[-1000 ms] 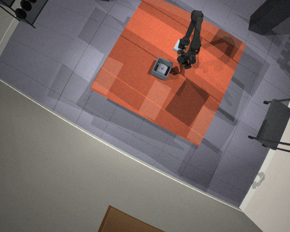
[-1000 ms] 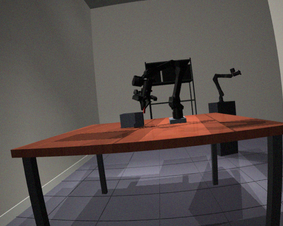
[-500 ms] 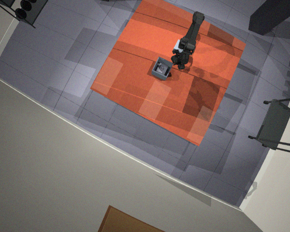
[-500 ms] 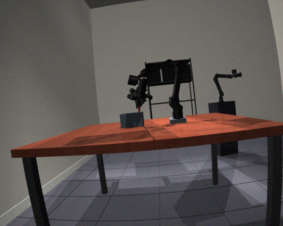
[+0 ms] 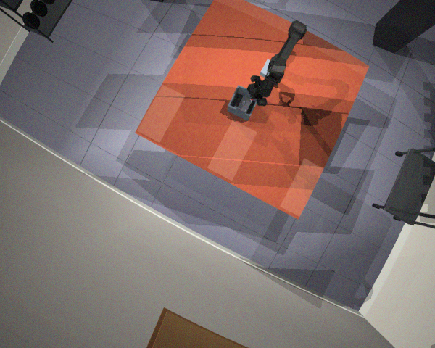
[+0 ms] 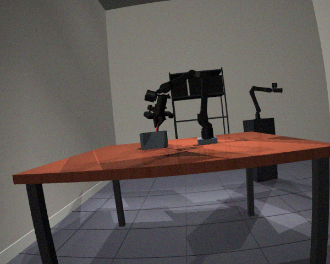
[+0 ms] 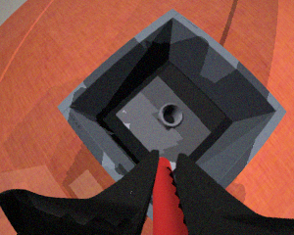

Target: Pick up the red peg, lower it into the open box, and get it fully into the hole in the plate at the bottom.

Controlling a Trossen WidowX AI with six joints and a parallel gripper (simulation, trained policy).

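My gripper tip is now 2 cm to the right of the red peg, 2 cm below it and 1 cm past it. The rest, counted from my gripper tip: grey plate 8 cm below, 4 cm to the right, 2 cm ahead; then grey box 10 cm below, 4 cm to the right, 2 cm ahead.
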